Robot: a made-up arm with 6 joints.
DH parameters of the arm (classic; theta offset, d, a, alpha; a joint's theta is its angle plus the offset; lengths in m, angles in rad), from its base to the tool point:
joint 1: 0 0.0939 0 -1.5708
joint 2: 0.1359 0 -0.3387 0
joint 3: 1.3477 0 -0.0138 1.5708
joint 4: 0 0.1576 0 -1.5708
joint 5: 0 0 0.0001 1.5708
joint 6: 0 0.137 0 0
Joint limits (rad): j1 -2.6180..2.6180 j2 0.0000..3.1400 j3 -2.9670..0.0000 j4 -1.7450..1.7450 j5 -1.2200..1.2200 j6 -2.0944..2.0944
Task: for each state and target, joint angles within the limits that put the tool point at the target. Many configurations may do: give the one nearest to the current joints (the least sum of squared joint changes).
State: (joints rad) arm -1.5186 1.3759 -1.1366 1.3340 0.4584 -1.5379
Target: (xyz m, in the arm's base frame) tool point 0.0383 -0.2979 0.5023
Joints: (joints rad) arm -1.5875 1.4894 -1.6252 1.4103 0.3248 -1.5379
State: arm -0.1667 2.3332 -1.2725 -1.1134 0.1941 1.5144
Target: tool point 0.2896 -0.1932 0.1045
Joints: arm -0.4558 2.1171 -0.9769 -1.0833 0.3891 1.5144
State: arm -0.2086 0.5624 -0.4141 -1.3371 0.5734 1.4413
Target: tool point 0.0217 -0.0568 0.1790
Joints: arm -0.0847 0.9599 -0.0098 -1.2773 0.4300 1.4413
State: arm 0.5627 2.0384 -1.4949 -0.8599 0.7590 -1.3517
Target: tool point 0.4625 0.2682 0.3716
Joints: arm 0.5774 2.2535 -2.3480 -0.9447 0.2519 -1.3517
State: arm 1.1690 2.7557 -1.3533 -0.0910 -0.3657 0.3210
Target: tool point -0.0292 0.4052 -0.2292
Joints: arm 1.6237 3.1245 -1.4772 -0.1450 -0.4028 0.3210
